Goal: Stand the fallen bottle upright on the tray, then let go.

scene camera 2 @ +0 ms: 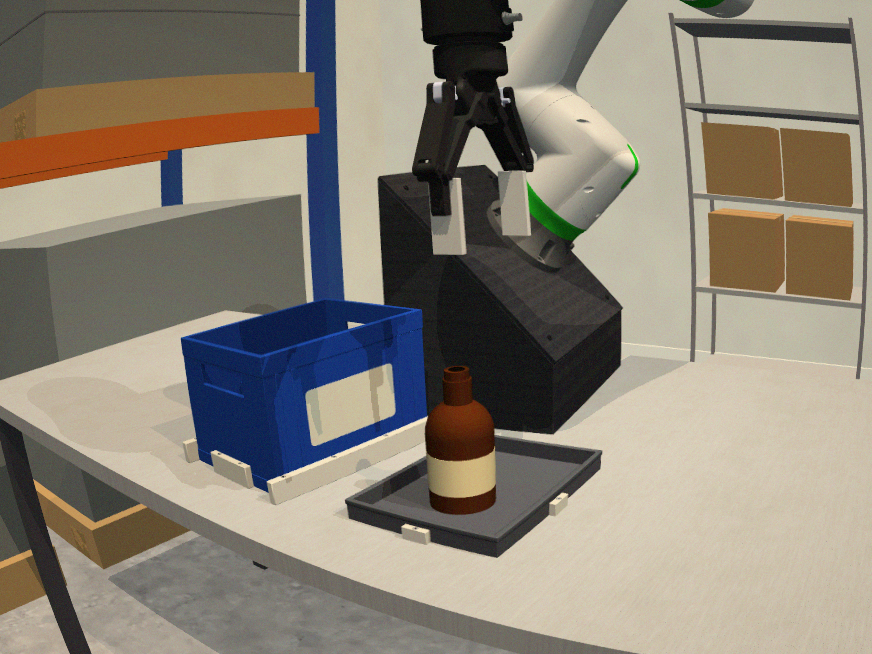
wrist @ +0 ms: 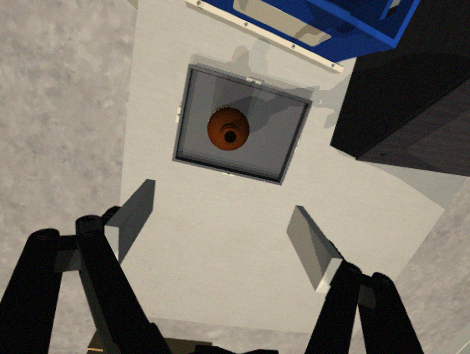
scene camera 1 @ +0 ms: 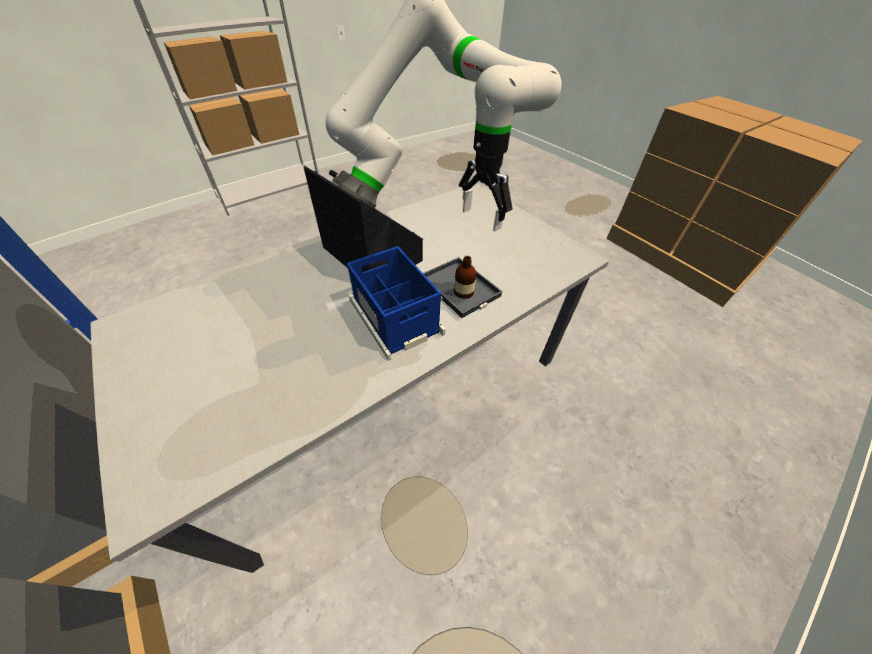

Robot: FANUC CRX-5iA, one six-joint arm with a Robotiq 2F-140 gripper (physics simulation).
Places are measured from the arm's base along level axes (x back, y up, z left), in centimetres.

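Pixels of known places: gripper, fingertip midpoint: (scene camera 2: 486, 243) (wrist: 225, 207) (scene camera 1: 481, 219); arm's base, origin of the base link: (scene camera 2: 524, 238) (scene camera 1: 357, 197).
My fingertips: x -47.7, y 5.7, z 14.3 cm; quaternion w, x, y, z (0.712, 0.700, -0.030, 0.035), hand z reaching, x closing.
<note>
For each thing: its top centre in the pictures, then the offset to it from my fingertips. Level surfaces: height alone.
- brown bottle, middle of its top: (scene camera 2: 457, 368) (wrist: 230, 137) (scene camera 1: 467, 257) dz -4.0, dx +0.6, dy -13.0 cm
- dark grey tray, middle of its top: (scene camera 2: 482, 477) (wrist: 240, 131) (scene camera 1: 460, 282) dz -2.9, dx +3.5, dy -26.5 cm
- blue divided crate, middle of its top: (scene camera 2: 297, 323) (scene camera 1: 391, 277) dz -30.3, dx +8.6, dy -11.5 cm
- table, its level: dy -29.0 cm
The brown bottle (scene camera 1: 464, 278) (scene camera 2: 460, 436) (wrist: 228, 128) with a cream label stands upright inside the dark grey tray (scene camera 1: 461, 311) (scene camera 2: 549, 475) (wrist: 270, 150). In the wrist view its mouth and round shoulder show from above, with tray floor around it. My gripper (scene camera 1: 481, 211) (scene camera 2: 482, 223) (wrist: 225, 207) is open and empty. It hangs well above the bottle and the tray, apart from both, with its fingers pointing down. The bottle's base rests on the tray floor, towards the near side in scene camera 2.
A blue divided crate (scene camera 1: 412, 325) (scene camera 2: 239, 415) (wrist: 350, 30) stands beside the tray, between cream rails on the table (scene camera 1: 211, 394) (scene camera 2: 704, 535) (wrist: 210, 295). The black robot pedestal (scene camera 1: 338, 225) (scene camera 2: 493, 351) (wrist: 400, 115) rises behind them. A shelf rack (scene camera 2: 692, 281) with boxes stands farther back.
</note>
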